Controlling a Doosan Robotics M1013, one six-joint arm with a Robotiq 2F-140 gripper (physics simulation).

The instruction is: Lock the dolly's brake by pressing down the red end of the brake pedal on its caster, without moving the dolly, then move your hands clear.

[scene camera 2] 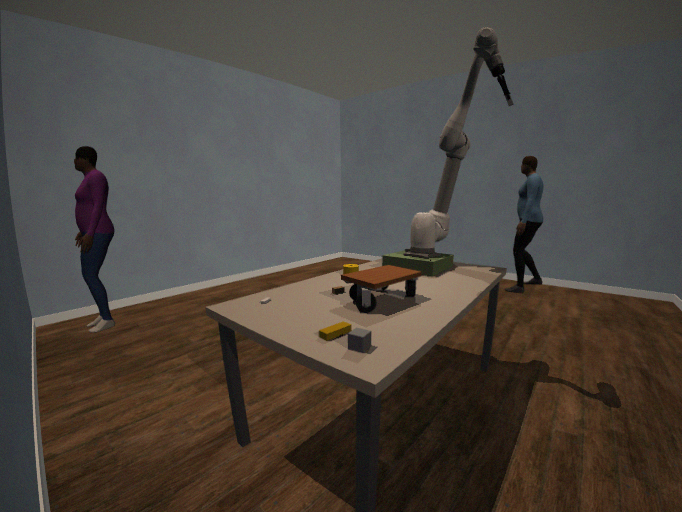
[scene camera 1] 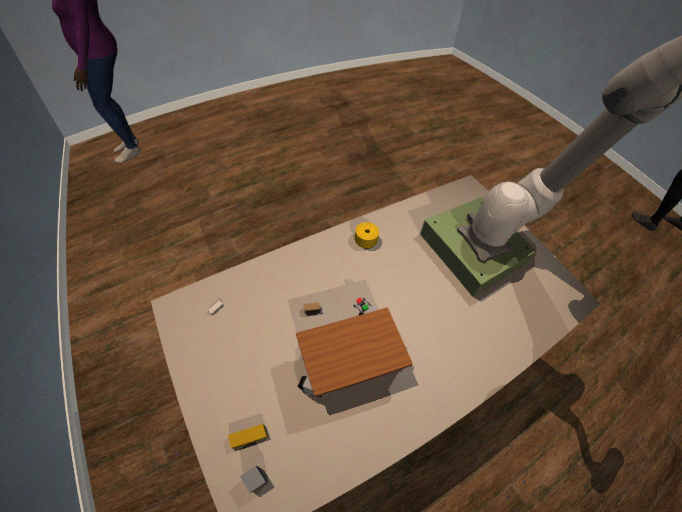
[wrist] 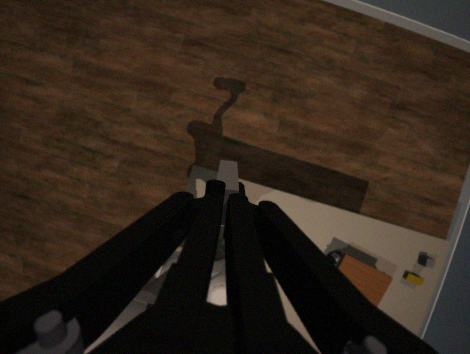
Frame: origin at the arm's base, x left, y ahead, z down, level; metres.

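Seen in the pictures: gripper, fingertip midpoint: (scene camera 2: 511, 105) (wrist: 227, 174); arm's base at its link origin: (scene camera 2: 422, 255) (scene camera 1: 485, 240).
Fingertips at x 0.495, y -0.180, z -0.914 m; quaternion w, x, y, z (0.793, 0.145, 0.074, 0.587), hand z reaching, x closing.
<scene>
Pixels of each thing's top centre, then the offset from my fingertips to it. "*": a spot on its surface instead. Level surfaces: height alone.
- brake pedal's red end at a spot on its surface: (scene camera 1: 359, 300) * dx -0.423, dy +0.767, dz +0.910 m
- green end at a spot on its surface: (scene camera 1: 365, 307) * dx -0.393, dy +0.758, dz +0.912 m
- table at its surface level: dz +1.000 m
- yellow ring-like cylinder at its top centre: (scene camera 1: 367, 231) (scene camera 2: 350, 265) dx -0.720, dy +0.602, dz +0.948 m
- small brown block at its top centre: (scene camera 1: 311, 306) (scene camera 2: 338, 287) dx -0.488, dy +0.912, dz +0.973 m
- white piece at its top centre: (scene camera 1: 215, 306) dx -0.607, dy +1.240, dz +0.989 m
- yellow bar at its top centre: (scene camera 1: 246, 435) (scene camera 2: 335, 327) (wrist: 415, 279) dx -0.140, dy +1.236, dz +0.975 m
- grey cube at its top centre: (scene camera 2: 359, 332) (scene camera 1: 252, 479) (wrist: 430, 263) dx -0.014, dy +1.249, dz +0.947 m
The dolly stands on the table, its orange-brown wooden deck (scene camera 1: 354, 351) (scene camera 2: 381, 275) (wrist: 366, 278) on black-wheeled casters. The brake pedal's red end (scene camera 1: 359, 300) shows beside a green end (scene camera 1: 365, 307) at the deck's back right corner in scene camera 1. Whether the pedal is pressed is too small to tell. The pedal does not show clearly in the other views. My gripper (scene camera 2: 510, 103) (wrist: 227, 174) is shut and empty, pointing down, high above the table and well away from the dolly. It does not show in scene camera 1.
On the table (scene camera 1: 220, 358) (scene camera 2: 291, 325) are a yellow ring-like cylinder (scene camera 1: 366, 235), a small brown block (scene camera 1: 312, 308), a white piece (scene camera 1: 215, 306), a yellow bar (scene camera 1: 247, 436) (scene camera 2: 334, 330) and a grey cube (scene camera 1: 253, 479) (scene camera 2: 359, 339). The arm stands on a green base (scene camera 1: 448, 250). Two people stand beyond the table.
</scene>
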